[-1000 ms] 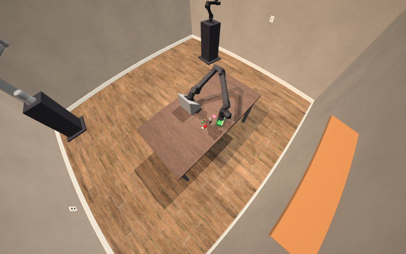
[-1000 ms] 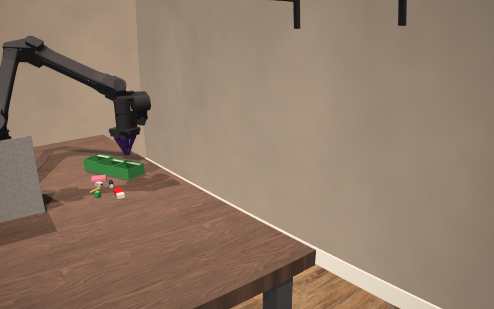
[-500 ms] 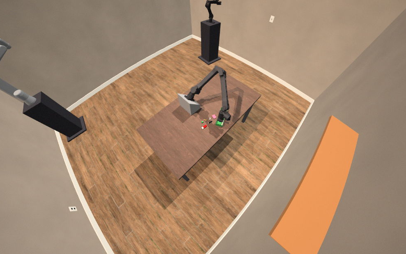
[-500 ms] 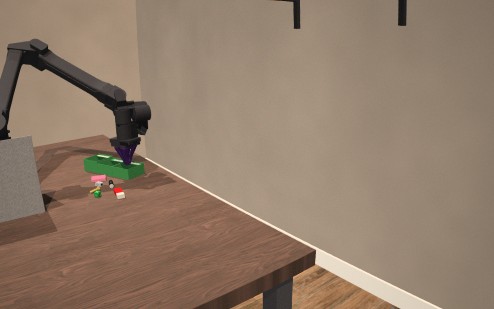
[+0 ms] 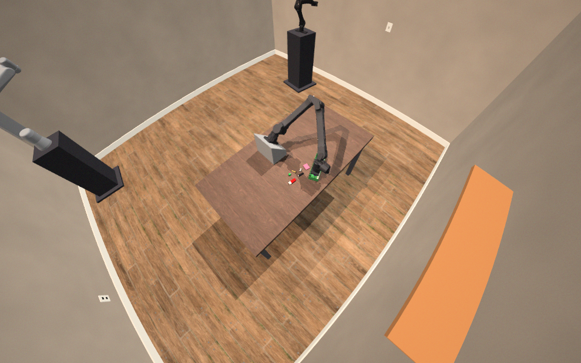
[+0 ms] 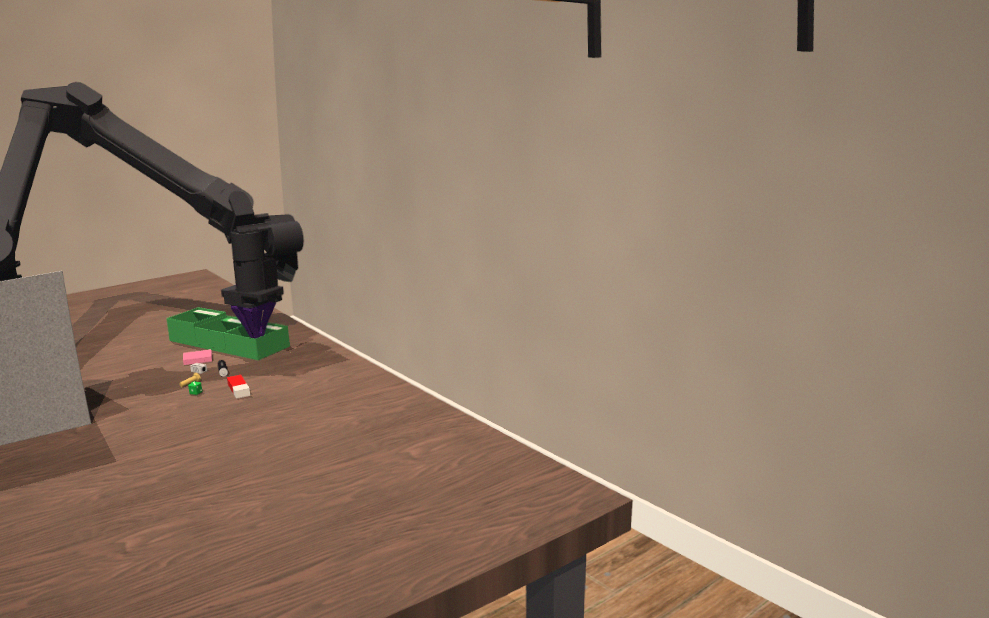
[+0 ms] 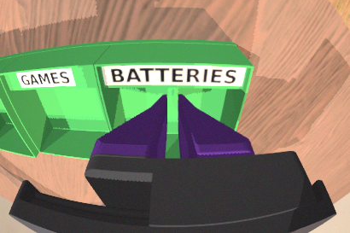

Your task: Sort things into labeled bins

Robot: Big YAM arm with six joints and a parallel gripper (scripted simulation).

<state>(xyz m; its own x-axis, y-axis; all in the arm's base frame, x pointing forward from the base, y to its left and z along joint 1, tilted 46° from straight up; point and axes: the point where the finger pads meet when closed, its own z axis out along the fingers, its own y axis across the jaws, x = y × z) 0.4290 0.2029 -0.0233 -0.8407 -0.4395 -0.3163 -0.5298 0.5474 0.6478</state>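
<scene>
The green three-part bin lies 50 mm behind my hand and 70 mm to the left of it. Also, from my hand: black battery (80 mm behind, 80 mm to the right, 20 mm below); pink pad (110 mm behind, 10 mm to the left, 20 mm below); white piece (120 mm behind, 60 mm to the right, 20 mm below).
</scene>
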